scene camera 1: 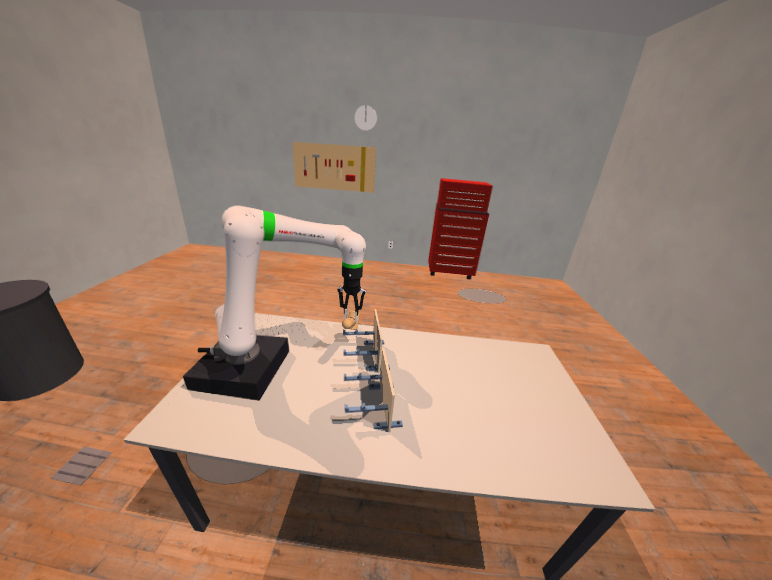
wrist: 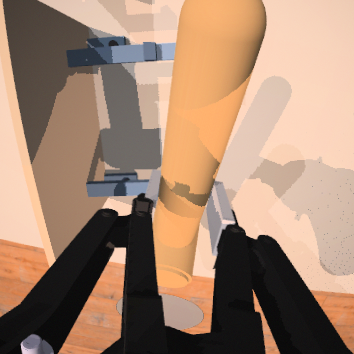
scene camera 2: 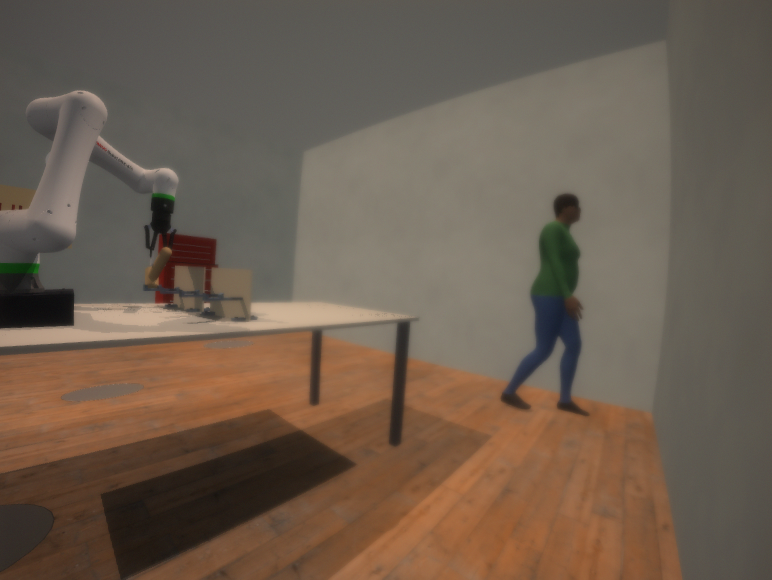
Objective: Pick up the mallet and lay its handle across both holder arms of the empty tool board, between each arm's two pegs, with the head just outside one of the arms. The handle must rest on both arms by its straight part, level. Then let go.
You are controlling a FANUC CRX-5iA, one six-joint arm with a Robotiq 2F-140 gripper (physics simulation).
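Note:
My gripper is shut on the mallet's handle, above the far tool board's side of the table. The tan mallet is not level: the handle's rounded free end is tilted up, toward scene camera 1. In the wrist view the handle slants away from the board. The head end is low, close to the outermost arm; contact cannot be told. The far board has two blue arms; the nearer arm and farther arm carry no handle lying flat.
A second upright board stands nearer scene camera 1, with two blue arms of its own sticking out toward the robot. The black robot base stands on the table. A person walks beyond the table.

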